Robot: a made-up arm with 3 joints. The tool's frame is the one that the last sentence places.
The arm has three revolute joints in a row. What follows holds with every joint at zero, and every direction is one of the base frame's.
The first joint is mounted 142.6 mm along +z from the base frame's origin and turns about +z.
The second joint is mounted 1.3 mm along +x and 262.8 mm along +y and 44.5 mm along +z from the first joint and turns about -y.
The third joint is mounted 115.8 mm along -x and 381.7 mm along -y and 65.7 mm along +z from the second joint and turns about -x.
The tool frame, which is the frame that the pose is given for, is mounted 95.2 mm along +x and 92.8 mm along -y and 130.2 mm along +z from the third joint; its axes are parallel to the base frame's.
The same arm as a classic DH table. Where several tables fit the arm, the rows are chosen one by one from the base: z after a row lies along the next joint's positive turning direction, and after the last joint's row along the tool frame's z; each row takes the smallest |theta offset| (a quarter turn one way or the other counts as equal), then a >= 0, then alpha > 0; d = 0 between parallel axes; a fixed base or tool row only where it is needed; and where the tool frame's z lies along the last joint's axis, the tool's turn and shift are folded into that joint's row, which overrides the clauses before.
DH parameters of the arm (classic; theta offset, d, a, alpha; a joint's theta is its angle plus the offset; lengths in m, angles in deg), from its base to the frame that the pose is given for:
joint 1: 0.00 0.1871 0.0013 90.00
joint 2: 90.00 0.1189 0.0657 -90.00
joint 3: -90.00 0.0206 0.0928 -90.00
tool (fixed): 90.00 0.1302 0.0000 0.00

